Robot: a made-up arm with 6 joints. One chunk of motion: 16 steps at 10 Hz.
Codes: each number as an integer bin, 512 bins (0 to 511) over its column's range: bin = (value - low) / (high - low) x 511, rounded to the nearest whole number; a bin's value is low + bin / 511 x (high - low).
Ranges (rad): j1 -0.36..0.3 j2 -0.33..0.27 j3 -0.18..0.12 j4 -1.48..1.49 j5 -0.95..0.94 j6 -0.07..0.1
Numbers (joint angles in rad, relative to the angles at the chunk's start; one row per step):
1: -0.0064 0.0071 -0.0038 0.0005 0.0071 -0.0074
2: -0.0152 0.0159 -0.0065 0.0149 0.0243 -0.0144
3: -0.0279 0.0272 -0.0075 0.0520 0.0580 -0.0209
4: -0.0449 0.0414 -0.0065 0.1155 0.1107 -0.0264
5: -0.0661 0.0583 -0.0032 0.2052 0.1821 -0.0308
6: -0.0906 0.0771 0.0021 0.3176 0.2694 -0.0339
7: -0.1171 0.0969 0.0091 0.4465 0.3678 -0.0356
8: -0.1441 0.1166 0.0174 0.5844 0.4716 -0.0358
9: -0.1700 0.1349 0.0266 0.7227 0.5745 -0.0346
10: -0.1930 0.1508 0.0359 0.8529 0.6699 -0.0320
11: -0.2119 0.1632 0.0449 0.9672 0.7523 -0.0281
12: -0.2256 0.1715 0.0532 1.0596 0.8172 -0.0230
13: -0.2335 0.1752 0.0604 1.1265 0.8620 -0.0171
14: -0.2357 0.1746 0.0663 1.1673 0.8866 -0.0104
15: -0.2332 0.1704 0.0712 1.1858 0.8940 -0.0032
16: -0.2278 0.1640 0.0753 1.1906 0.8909 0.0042
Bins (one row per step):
1: 274 287 300 255 259 188
2: 267 295 296 257 263 167
3: 257 304 294 264 273 148
4: 244 316 296 275 287 131
5: 228 331 301 290 306 118
6: 209 347 310 309 330 109
7: 188 364 322 331 356 103
8: 167 380 336 355 384 103
9: 147 396 352 379 412 106
10: 129 409 368 401 438 114
11: 115 420 383 421 460 126
12: 104 427 397 437 478 141
13: 98 430 409 448 490 159
14: 96 430 420 455 497 179
15: 98 426 428 459 499 201
16: 102 421 435 459 498 223

